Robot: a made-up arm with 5 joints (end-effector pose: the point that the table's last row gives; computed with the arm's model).
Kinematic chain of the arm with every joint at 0, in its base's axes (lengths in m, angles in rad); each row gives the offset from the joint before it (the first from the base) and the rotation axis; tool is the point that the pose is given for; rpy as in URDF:
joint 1: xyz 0.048 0 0.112 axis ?
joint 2: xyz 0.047 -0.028 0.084 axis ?
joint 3: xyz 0.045 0 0.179 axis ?
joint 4: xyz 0.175 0 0.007 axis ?
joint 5: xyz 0.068 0.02 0 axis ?
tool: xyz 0 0 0 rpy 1.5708 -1.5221 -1.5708
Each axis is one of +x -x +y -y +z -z.
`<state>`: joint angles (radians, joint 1 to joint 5).
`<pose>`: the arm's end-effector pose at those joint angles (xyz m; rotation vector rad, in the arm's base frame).
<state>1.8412 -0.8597 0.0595 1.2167 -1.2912</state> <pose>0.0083 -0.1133 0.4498 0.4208 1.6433 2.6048</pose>
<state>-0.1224 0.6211 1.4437 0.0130 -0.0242</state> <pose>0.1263 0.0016 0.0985 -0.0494 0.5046 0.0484</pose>
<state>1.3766 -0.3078 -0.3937 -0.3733 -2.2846</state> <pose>0.0782 -0.1950 0.5583 -1.3436 2.5912 0.7095</pose>
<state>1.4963 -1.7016 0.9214 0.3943 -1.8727</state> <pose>0.0435 -0.0466 0.3709 -0.5244 2.4300 1.6574</pose>
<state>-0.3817 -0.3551 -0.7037 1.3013 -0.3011</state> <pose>0.2112 0.0569 0.5191 0.4751 -1.2405 0.0271</pose>
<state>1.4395 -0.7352 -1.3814 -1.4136 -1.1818</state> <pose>0.0140 0.1967 0.4791 0.1630 1.5543 -2.2642</pose>
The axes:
joint 1: -z
joint 2: +y
joint 3: +y
joint 4: +y
joint 5: -x

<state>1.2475 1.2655 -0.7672 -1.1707 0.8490</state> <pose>0.1807 -0.4212 0.1717 -1.9255 -1.1723 -0.2410</pose>
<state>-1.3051 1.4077 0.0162 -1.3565 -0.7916</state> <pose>0.1427 0.3176 0.0040 1.3307 -0.7237 0.3732</pose>
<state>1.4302 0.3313 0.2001 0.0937 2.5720</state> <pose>0.0902 -0.3549 0.2282 -0.9107 0.3915 1.0072</pose>
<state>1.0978 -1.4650 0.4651 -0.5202 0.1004</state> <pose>0.0253 0.0267 0.4786 -1.6838 -2.5998 -0.0392</pose>
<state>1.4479 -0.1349 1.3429 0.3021 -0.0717</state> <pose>0.0573 -0.1402 0.1504 -0.0415 -0.0531 -1.5678</pose>
